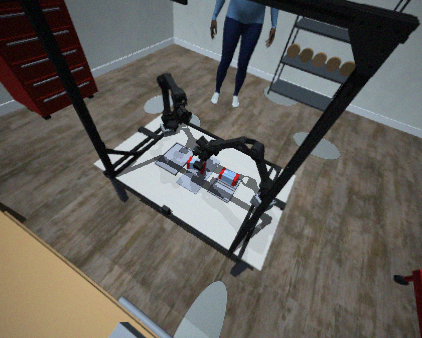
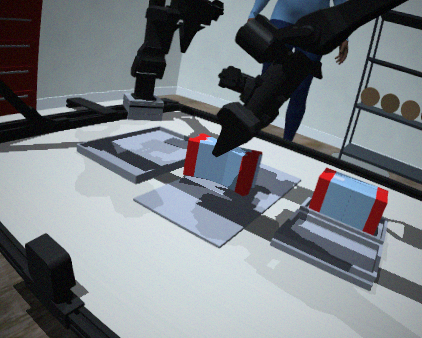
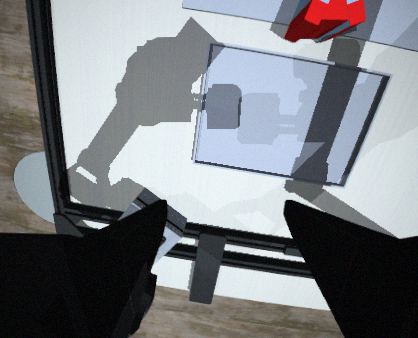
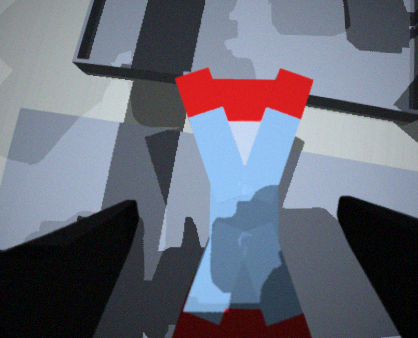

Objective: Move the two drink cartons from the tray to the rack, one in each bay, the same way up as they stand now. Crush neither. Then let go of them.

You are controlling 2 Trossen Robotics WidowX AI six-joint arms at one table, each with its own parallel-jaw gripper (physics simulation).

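Seen in the pictures: left gripper, fingertip midpoint: (image 1: 177, 127) (image 2: 174, 53) (image 3: 226, 206); right gripper, fingertip midpoint: (image 2: 224, 148) (image 4: 236, 208); left arm's base, link origin: (image 2: 143, 97).
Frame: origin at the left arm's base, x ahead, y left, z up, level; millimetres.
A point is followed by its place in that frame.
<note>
One red-and-blue carton (image 1: 229, 176) @(x 628, y 198, z 24 mm) (image 2: 348, 202) @(x 628, y 185, z 0 mm) lies lengthwise in the rack's back bay; the front bay of the rack (image 1: 223, 193) @(x 694, y 128, z -46 mm) (image 2: 325, 267) @(x 704, y 84, z -50 mm) is empty. The other carton (image 1: 190, 162) @(x 417, y 11, z 14 mm) (image 2: 206, 164) @(x 429, y 22, z -22 mm) (image 3: 334, 21) @(x 390, y 10, z 11 mm) (image 4: 245, 195) @(x 428, y 46, z 16 mm), narrowed at its waist, is on the flat grey mat (image 2: 167, 212) @(x 534, y -81, z -52 mm) (image 3: 230, 5) @(x 349, y 116, z -52 mm) (image 4: 50, 150) @(x 494, y -78, z -52 mm), beside the tray (image 2: 107, 166) @(x 371, y -148, z -51 mm) (image 3: 367, 132) @(x 364, y -149, z -40 mm) (image 4: 125, 72) @(x 414, y -75, z -47 mm). The tray holds no carton. My right gripper (image 2: 223, 146) @(x 435, y 47, z 12 mm) (image 4: 236, 208) @(x 435, y 47, z 12 mm) is open, low over this carton, with a finger on each side and gaps between. My left gripper (image 3: 226, 206) @(x 210, y 4, z 152 mm) is open and empty, high behind the tray.
The right arm (image 1: 240, 142) @(x 655, y 165, z 373 mm) reaches over the mat from the right. A black frame (image 1: 145, 197) @(x 524, y -339, z -58 mm) edges the table, with a small black box (image 2: 51, 262) @(x 684, y -247, z -3 mm) on its front rail. A person (image 1: 242, 45), a shelf unit and a red drawer cabinet (image 1: 55, 65) are beyond the table.
</note>
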